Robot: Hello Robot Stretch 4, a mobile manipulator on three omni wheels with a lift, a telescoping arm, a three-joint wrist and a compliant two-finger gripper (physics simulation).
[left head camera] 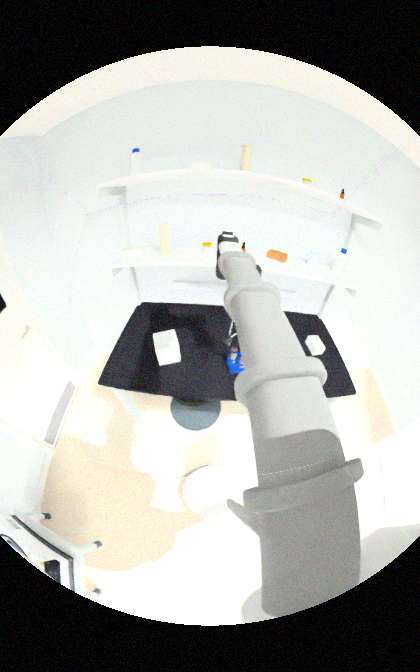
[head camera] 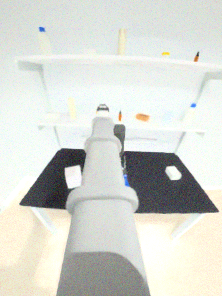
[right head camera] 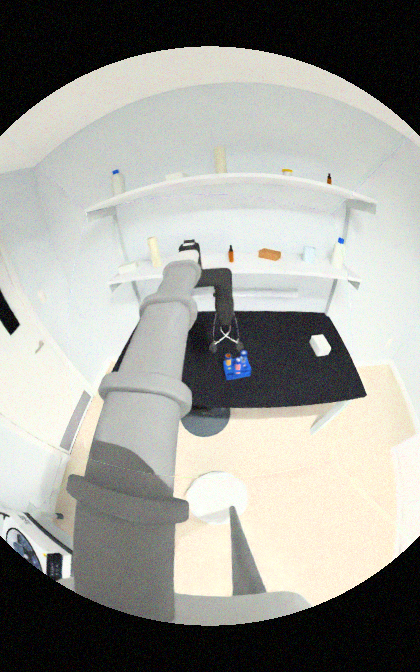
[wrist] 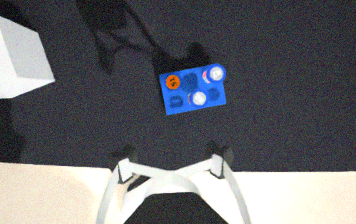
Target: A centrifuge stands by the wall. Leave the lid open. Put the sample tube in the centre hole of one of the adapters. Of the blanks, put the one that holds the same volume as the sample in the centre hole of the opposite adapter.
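Places are measured from the robot's base along level axes (x left, y up, z ahead), in centimetres.
Pixels of known places: gripper, fingertip midpoint: (wrist: 170,154).
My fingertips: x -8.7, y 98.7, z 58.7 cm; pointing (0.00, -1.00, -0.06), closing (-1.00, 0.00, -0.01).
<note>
Ahead of a thing's pixels: the offset from my fingertips to its top centre.
A blue rack (left head camera: 231,369) (right head camera: 243,376) (wrist: 167,95) stands on the black table. It holds the sample tube @[dx -1.0, dy -13.1, dz +9.2 cm] (left head camera: 234,350) (right head camera: 228,357) (wrist: 172,82) with an orange cap, and two blanks: one blue-capped tube @[dx -8.9, dy -13.1, dz +10.4 cm] (right head camera: 244,354) (wrist: 216,73) at a corner and another blue-capped tube @[dx -5.5, dy -13.1, dz +5.9 cm] (wrist: 199,98) in the other row. The writing on the blue caps is too blurred to read. My gripper (right head camera: 226,346) (wrist: 170,154) is open and empty, above the table beside the rack. The centrifuge, a white machine (right head camera: 24,549) at the lower left of the right head view, shows its round inside; its adapters are not clear.
A white box @[dx +34.1, dy -12.2, dz +15.5 cm] (head camera: 73,177) (left head camera: 166,347) (wrist: 30,55) stands left on the table and a smaller white block @[dx -59.5, dy -19.4, dz +19.6 cm] (head camera: 173,173) (left head camera: 315,345) (right head camera: 320,345) at the right. Two shelves with bottles hang behind. A round white stool (right head camera: 217,495) stands on the floor before the table.
</note>
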